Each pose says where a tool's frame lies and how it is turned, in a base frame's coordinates. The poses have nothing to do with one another.
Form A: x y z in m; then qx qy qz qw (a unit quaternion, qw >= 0).
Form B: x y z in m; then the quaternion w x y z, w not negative. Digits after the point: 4 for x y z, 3 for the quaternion.
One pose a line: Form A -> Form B
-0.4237 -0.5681 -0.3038 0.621 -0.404 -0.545 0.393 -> -0.4237 -0.5681 -0.3038 0.393 0.621 -0.404 -0.545
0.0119 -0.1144 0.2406 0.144 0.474 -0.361 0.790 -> 0.0119 -0.1144 0.2406 0.790 0.144 0.474 -0.361
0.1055 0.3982 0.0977 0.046 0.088 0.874 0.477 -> 0.1055 0.3982 0.0977 0.477 0.046 0.088 0.874
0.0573 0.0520 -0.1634 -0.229 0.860 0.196 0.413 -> 0.0573 0.0520 -0.1634 0.413 -0.229 0.860 0.196
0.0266 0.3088 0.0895 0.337 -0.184 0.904 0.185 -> 0.0266 0.3088 0.0895 0.185 0.337 -0.184 0.904
